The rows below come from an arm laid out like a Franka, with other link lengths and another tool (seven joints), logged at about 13 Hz.
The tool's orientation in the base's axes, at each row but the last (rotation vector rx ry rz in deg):
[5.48 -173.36 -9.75]
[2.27 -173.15 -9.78]
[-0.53 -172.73 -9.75]
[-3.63 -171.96 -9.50]
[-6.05 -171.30 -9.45]
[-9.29 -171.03 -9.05]
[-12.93 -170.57 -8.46]
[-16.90 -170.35 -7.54]
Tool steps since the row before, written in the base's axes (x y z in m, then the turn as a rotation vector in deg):
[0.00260 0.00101 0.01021 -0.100 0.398 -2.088]
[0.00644 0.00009 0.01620 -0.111 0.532 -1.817]
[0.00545 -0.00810 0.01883 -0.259 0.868 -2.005]
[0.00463 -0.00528 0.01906 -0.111 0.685 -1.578]
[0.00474 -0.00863 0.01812 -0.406 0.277 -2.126]
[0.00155 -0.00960 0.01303 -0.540 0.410 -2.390]
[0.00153 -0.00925 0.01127 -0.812 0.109 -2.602]
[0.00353 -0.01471 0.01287 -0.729 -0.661 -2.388]
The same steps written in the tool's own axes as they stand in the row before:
[-0.00157 0.00203 -0.01027 -0.149 0.160 2.117]
[-0.00457 0.00181 -0.01673 -0.112 0.324 1.865]
[-0.00311 -0.00587 -0.02014 0.012 0.635 2.106]
[-0.00216 -0.00298 -0.01998 -0.082 0.506 1.646]
[-0.00252 -0.00630 -0.01947 0.102 0.022 2.180]
[-0.00049 -0.00805 -0.01412 0.207 0.112 2.473]
[-0.00102 -0.00789 -0.01232 0.396 -0.245 2.688]
[-0.00416 -0.01273 -0.01467 0.205 -0.965 2.387]

